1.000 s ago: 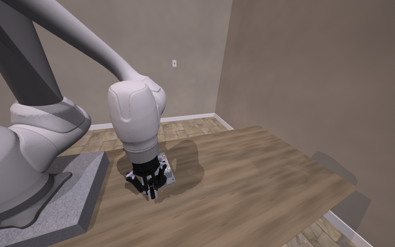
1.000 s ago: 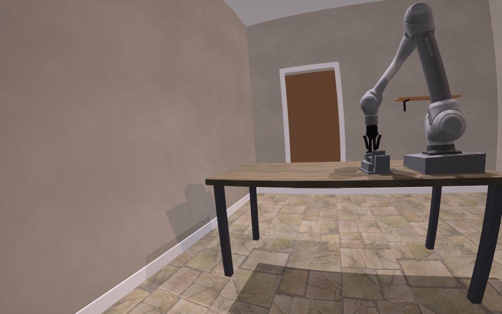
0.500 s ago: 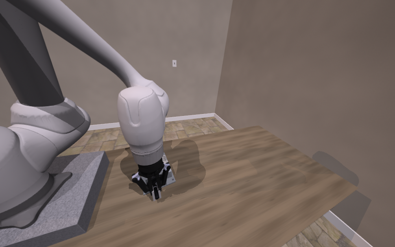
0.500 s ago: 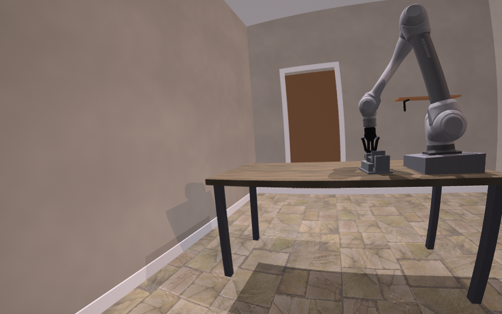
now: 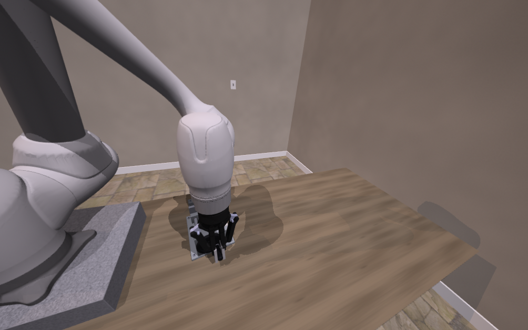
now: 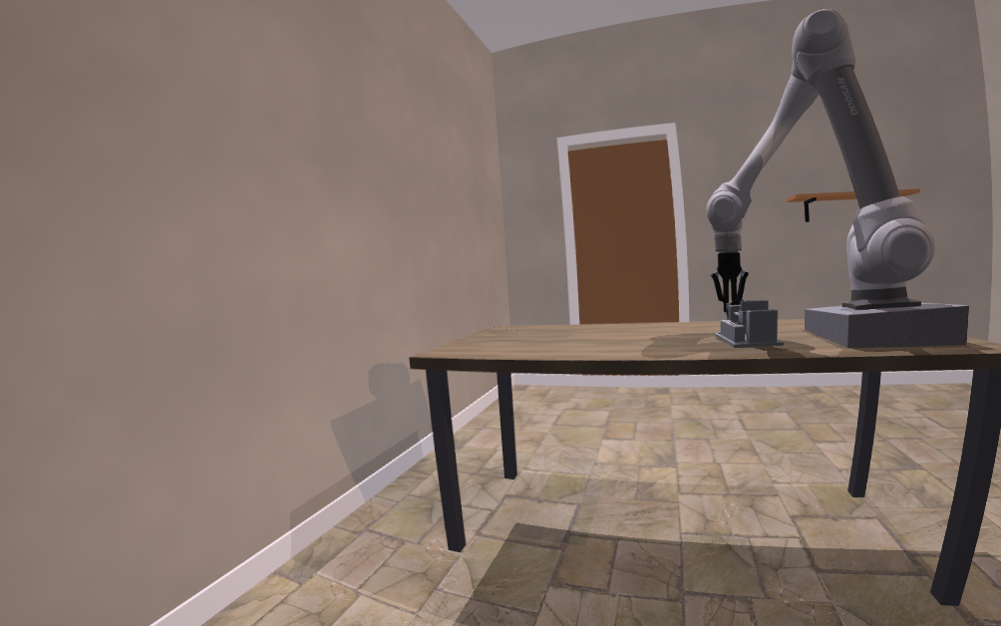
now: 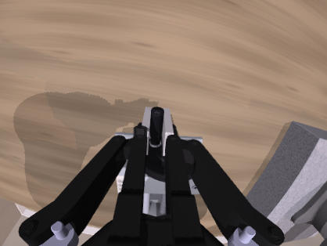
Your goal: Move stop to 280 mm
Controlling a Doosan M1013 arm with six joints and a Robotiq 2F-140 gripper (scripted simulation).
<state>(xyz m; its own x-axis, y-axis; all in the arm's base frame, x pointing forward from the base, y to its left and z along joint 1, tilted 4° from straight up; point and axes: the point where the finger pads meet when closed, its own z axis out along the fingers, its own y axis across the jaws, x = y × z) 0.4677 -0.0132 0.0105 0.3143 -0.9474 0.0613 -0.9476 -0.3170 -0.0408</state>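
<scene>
Right now my hand is 1 cm past the handwheel, 2 cm to the right of it and 1 cm above it.
</scene>
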